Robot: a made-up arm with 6 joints. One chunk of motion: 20 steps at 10 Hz.
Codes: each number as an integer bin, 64 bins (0 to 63) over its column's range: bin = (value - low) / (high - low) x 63, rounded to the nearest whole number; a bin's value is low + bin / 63 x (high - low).
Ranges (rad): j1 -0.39..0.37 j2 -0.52..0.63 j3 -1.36..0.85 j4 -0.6..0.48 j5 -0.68..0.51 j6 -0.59..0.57
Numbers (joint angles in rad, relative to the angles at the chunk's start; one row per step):
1: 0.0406 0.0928 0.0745 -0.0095 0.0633 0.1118
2: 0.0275 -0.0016 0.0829 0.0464 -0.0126 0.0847
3: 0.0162 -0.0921 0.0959 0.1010 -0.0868 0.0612
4: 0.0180 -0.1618 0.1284 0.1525 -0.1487 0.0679
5: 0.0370 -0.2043 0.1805 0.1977 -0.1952 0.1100
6: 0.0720 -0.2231 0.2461 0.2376 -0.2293 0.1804
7: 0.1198 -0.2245 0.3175 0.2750 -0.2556 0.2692
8: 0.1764 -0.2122 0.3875 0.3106 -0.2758 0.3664
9: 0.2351 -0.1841 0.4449 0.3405 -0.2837 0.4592
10: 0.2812 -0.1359 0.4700 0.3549 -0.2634 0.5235
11: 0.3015 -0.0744 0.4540 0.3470 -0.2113 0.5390
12: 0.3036 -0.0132 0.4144 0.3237 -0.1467 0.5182
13: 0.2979 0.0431 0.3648 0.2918 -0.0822 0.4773
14: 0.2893 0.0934 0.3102 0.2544 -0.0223 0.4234
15: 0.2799 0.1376 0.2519 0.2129 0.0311 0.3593
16: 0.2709 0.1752 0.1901 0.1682 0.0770 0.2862
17: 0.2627 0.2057 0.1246 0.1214 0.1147 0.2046
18: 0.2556 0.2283 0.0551 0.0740 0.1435 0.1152
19: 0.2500 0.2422 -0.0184 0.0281 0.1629 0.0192
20: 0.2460 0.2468 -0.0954 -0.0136 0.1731 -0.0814
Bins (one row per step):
1: 36 34 41 34 39 38
2: 35 28 41 38 35 37
3: 34 23 42 41 31 35
4: 34 20 42 44 28 36
5: 35 17 44 47 26 38
6: 38 16 46 49 24 42
7: 42 16 48 51 22 47
8: 47 17 50 53 21 52
9: 52 18 51 55 21 57
10: 56 21 52 56 22 60
11: 57 24 52 55 25 61
12: 57 28 51 54 28 60
13: 57 31 49 52 32 58
14: 56 34 48 50 35 55
15: 56 36 46 47 38 52
16: 55 38 44 45 40 48
17: 54 40 42 42 42 43
18: 54 41 40 39 44 38
19: 53 42 38 37 45 33
20: 53 42 36 34 45 28

